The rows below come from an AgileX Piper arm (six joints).
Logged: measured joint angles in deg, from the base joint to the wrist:
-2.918, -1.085, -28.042, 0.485, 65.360, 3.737
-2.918, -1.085, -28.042, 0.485, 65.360, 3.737
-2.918, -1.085, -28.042, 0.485, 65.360, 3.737
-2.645, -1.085, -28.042, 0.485, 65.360, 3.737
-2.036, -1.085, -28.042, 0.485, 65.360, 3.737
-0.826, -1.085, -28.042, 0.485, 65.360, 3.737
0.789, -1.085, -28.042, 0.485, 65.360, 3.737
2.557, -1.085, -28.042, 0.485, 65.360, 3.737
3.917, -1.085, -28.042, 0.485, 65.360, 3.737
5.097, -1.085, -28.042, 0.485, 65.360, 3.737
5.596, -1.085, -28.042, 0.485, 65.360, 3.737
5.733, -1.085, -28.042, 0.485, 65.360, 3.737
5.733, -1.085, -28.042, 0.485, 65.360, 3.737
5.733, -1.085, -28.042, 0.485, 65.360, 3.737
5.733, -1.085, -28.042, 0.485, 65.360, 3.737
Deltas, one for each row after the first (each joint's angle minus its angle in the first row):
0.000, 0.000, 0.000, 0.000, 0.000, 0.000
0.000, 0.000, 0.000, 0.000, 0.000, 0.000
0.273, 0.000, 0.000, 0.000, 0.000, 0.000
0.882, 0.000, 0.000, 0.000, 0.000, 0.000
2.092, 0.000, 0.000, 0.000, 0.000, 0.000
3.707, 0.000, 0.000, 0.000, 0.000, 0.000
5.475, 0.000, 0.000, 0.000, 0.000, 0.000
6.835, 0.000, 0.000, 0.000, 0.000, 0.000
8.015, 0.000, 0.000, 0.000, 0.000, 0.000
8.514, 0.000, 0.000, 0.000, 0.000, 0.000
8.651, 0.000, 0.000, 0.000, 0.000, 0.000
8.651, 0.000, 0.000, 0.000, 0.000, 0.000
8.651, 0.000, 0.000, 0.000, 0.000, 0.000
8.651, 0.000, 0.000, 0.000, 0.000, 0.000

